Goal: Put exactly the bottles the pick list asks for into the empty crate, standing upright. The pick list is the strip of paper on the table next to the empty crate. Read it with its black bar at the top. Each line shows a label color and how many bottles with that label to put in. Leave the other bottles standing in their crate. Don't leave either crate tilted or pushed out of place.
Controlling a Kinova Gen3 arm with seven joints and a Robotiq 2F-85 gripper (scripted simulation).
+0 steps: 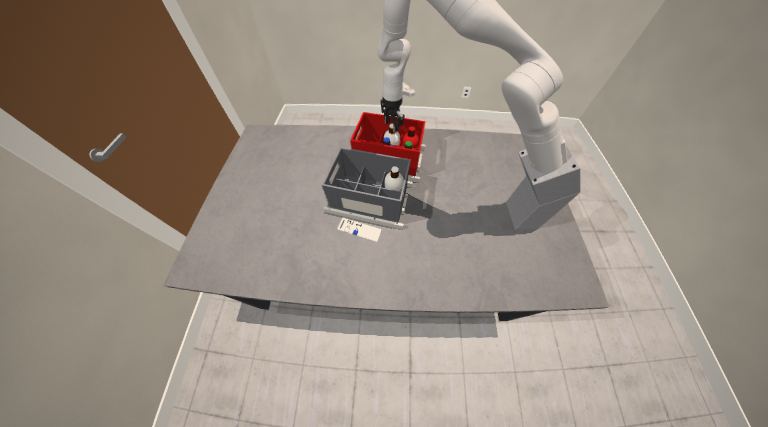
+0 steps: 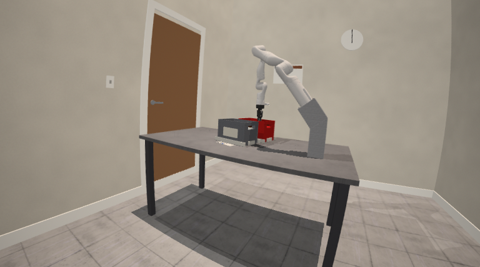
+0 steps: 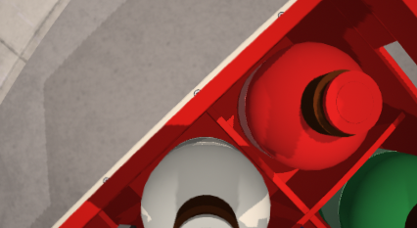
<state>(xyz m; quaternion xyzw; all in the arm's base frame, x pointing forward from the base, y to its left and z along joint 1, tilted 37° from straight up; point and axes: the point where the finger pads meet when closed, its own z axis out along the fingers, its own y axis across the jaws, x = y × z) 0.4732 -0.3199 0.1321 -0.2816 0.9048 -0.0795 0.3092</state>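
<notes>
Right now the red crate is 8 cm below my hand, 4 cm to the left of it and 1 cm ahead of it. Round my hand: blue-label bottle: 9 cm to the left, 8 cm below, 2 cm ahead; green-label bottle: 10 cm to the left, 8 cm below, 7 cm behind; red-label bottle: 9 cm behind, 8 cm below, 1 cm to the left.
</notes>
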